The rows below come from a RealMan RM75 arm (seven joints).
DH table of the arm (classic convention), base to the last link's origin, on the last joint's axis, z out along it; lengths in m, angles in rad. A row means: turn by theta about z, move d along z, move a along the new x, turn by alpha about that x. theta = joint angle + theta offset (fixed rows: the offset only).
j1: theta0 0  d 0.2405  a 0  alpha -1.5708
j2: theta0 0  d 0  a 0  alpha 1.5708
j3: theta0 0  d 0.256  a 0  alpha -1.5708
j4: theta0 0  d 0  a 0  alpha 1.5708
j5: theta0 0  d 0.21  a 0  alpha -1.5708
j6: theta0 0  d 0  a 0  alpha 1.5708
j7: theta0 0  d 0.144  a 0  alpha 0
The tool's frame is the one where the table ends.
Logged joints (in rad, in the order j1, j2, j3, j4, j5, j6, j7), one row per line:
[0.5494, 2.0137, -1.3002, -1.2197, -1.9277, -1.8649, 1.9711]
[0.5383, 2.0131, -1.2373, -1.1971, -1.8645, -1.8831, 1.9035]
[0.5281, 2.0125, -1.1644, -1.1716, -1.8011, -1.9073, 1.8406]
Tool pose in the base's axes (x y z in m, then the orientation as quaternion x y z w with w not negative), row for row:
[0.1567, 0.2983, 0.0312, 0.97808, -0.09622, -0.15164, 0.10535]
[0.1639, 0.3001, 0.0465, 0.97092, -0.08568, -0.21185, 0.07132]
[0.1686, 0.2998, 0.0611, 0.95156, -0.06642, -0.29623, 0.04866]
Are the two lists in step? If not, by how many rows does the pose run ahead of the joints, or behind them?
The pose runs 2 rows ahead of the joints: the pose in row i belongs to the joints in row i + 2.
